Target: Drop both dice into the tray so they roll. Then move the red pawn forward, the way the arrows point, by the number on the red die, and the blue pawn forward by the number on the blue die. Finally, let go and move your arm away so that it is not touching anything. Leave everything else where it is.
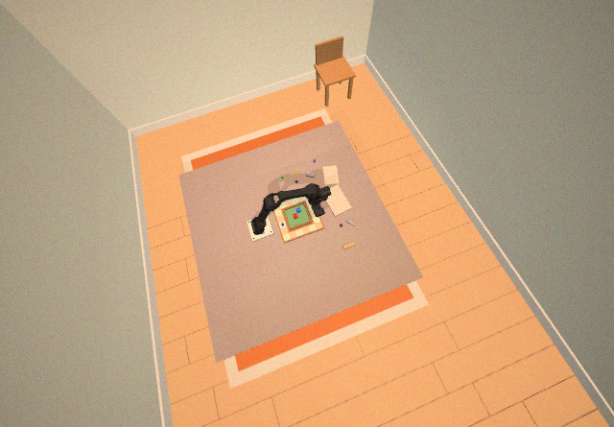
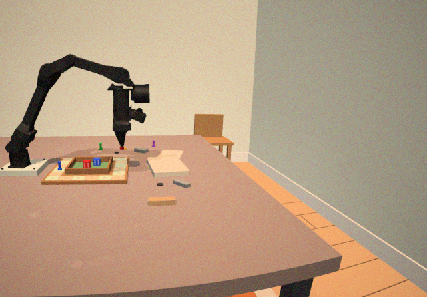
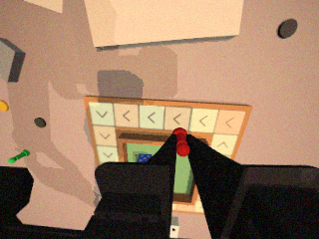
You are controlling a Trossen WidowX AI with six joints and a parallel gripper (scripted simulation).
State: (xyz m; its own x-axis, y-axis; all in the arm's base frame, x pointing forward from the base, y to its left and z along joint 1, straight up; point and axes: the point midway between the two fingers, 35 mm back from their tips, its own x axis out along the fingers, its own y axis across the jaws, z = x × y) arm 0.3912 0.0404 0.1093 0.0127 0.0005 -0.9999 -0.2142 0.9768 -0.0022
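My gripper tip is now 230 mm past the blue pawn, 40 mm to the left of it and 70 mm above it. Also, from my gripper tip: wooden block 160 mm ahead, 270 mm to the right, 90 mm below; green tray 120 mm behind, 90 mm below; red pawn 10 mm above.
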